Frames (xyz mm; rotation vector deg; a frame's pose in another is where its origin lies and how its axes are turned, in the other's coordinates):
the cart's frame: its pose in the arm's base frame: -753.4 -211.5 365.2 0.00 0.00 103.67
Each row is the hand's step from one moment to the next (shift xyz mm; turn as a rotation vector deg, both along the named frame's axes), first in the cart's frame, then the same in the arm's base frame.
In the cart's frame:
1: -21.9 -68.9 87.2 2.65 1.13 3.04
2: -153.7 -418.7 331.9 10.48 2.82 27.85
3: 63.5 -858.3 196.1 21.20 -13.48 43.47
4: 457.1 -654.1 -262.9 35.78 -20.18 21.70
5: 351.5 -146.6 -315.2 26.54 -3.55 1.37
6: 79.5 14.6 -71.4 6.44 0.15 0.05
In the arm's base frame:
1: 72.1 -5.0 87.2 -1.72 2.31 3.04
2: 443.2 -50.4 331.9 -5.22 9.52 27.85
3: 819.0 264.5 196.1 8.09 23.79 43.47
4: 527.5 598.7 -262.9 11.15 39.54 21.70
5: 59.4 376.2 -315.2 -2.82 26.63 1.37
6: -33.0 73.8 -71.4 -1.67 6.22 0.05

